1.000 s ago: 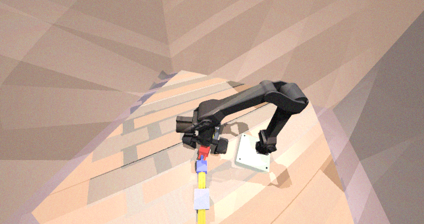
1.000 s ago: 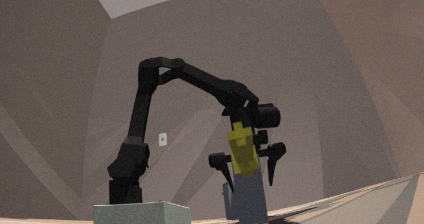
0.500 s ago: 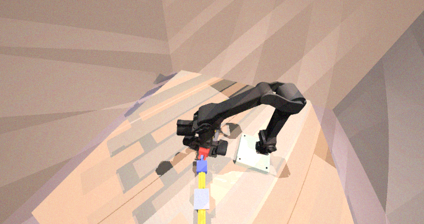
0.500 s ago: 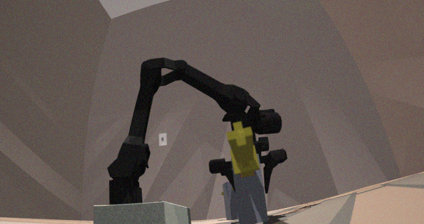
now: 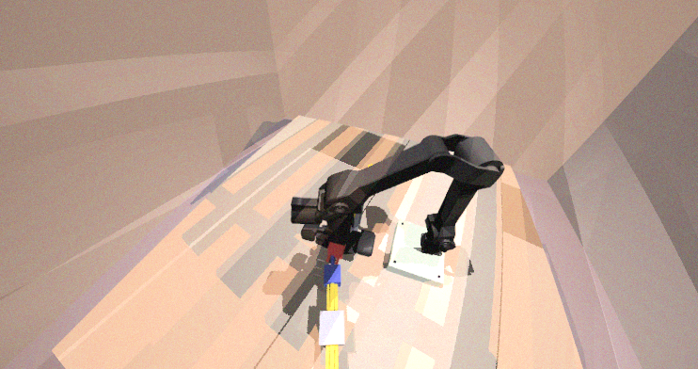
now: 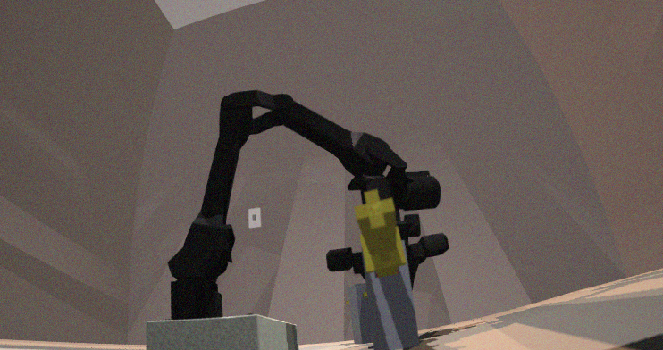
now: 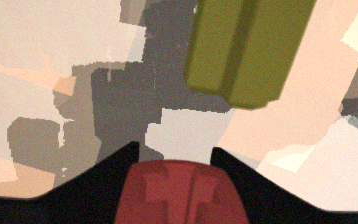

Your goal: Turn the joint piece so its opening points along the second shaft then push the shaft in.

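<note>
Right now my gripper tip is 1 cm to the right of the red square joint piece and 4 cm below it.
</note>
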